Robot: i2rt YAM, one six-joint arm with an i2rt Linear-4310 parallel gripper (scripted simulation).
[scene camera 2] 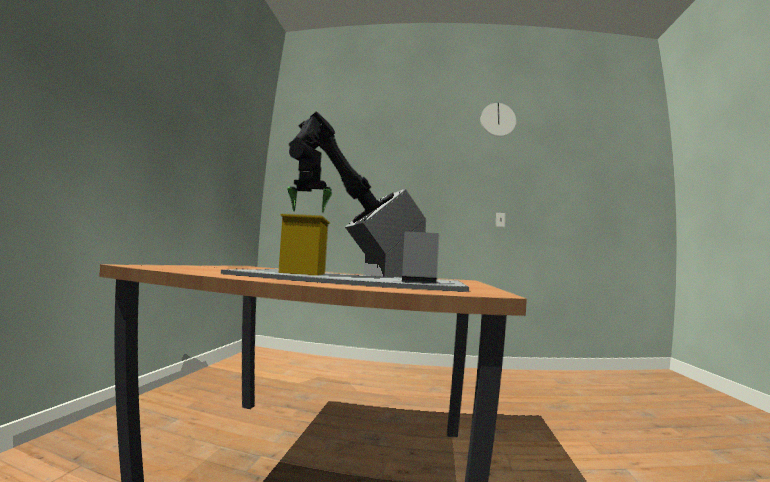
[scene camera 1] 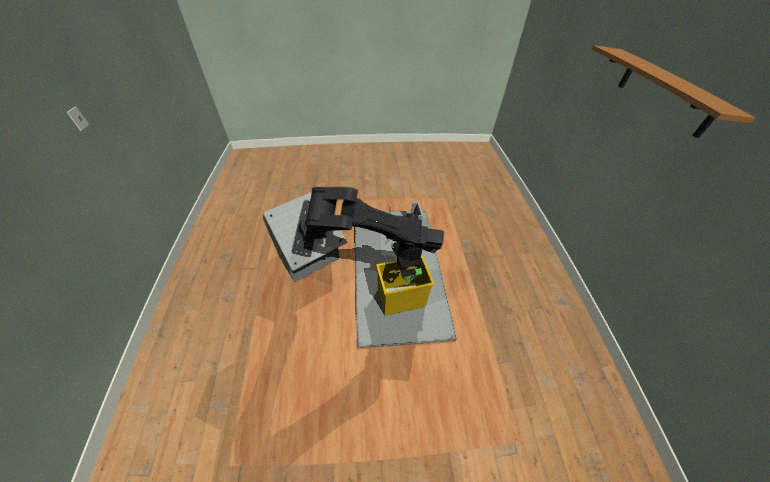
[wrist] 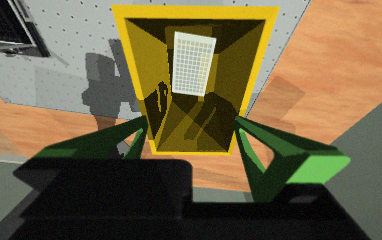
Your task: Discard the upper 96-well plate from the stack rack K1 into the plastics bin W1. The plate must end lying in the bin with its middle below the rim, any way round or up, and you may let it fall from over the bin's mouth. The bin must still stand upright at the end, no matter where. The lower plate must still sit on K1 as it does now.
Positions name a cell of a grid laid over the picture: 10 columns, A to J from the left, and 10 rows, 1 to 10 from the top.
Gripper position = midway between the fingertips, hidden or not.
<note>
I see my gripper (wrist: E6) and a yellow plastics bin (scene camera 2: D6).
The yellow plastics bin also shows in the wrist view (wrist: E6).
</note>
